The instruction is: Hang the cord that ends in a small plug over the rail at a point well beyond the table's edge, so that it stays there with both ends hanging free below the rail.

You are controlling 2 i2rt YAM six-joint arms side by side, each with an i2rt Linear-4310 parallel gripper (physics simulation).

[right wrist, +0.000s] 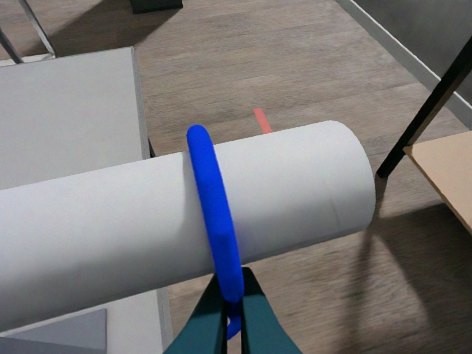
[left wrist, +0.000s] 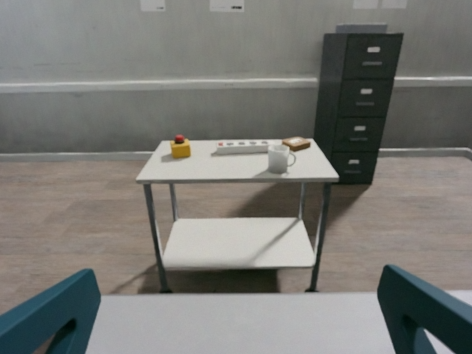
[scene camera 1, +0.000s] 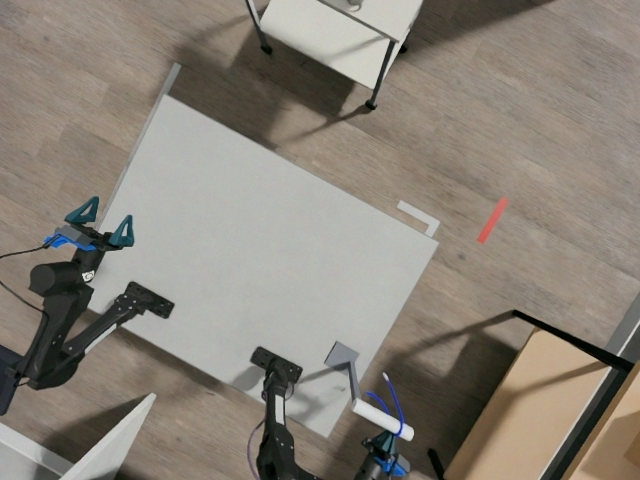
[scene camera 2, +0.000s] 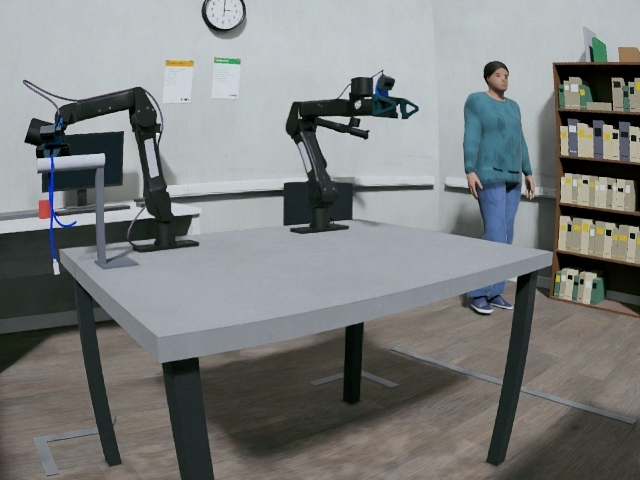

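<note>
The blue cord [scene camera 1: 395, 395] [scene camera 2: 52, 222] [right wrist: 215, 215] lies over the white rail [scene camera 1: 369, 409] [scene camera 2: 80, 162] [right wrist: 100, 215], near its outer end and beyond the table's edge. Its white plug [scene camera 1: 385, 376] [scene camera 2: 56, 266] hangs below the rail; the other end also hangs lower, curling, on the same side in scene camera 2. My right gripper [scene camera 1: 391, 437] [scene camera 2: 52, 150] [right wrist: 233, 281] is shut on the cord, right beside the rail. My left gripper [scene camera 1: 113, 206] [scene camera 2: 405, 106] [left wrist: 238, 281] is open and empty, far from the cord.
A grey post [scene camera 2: 99, 217] on a flat base [scene camera 1: 342, 353] carries the rail at a corner of the grey table [scene camera 1: 258, 232] [scene camera 2: 310, 279]. A white cart [scene camera 1: 320, 46] [left wrist: 235, 172] stands beyond the table. A tan-topped piece of furniture [scene camera 1: 511, 403] [right wrist: 450, 165] stands beyond the rail's outer end.
</note>
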